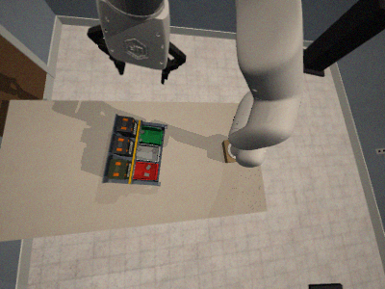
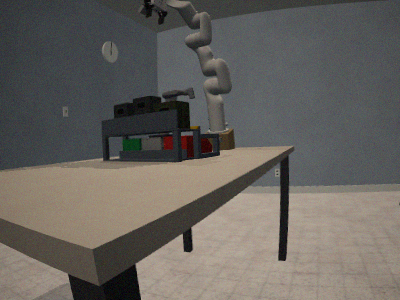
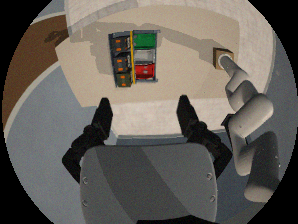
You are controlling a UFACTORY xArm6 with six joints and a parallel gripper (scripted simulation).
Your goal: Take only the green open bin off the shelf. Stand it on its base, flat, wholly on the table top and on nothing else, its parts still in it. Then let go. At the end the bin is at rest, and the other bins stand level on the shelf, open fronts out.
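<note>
Now: the green open bin 80 mm ahead of my hand and 620 mm below it. The rest, counted from my hand: yellow strip: 130 mm ahead, 110 mm to the left, 560 mm below; then red bin: 80 mm ahead, 220 mm to the left, 620 mm below; then grey bin: 80 mm ahead, 110 mm to the left, 620 mm below.
</note>
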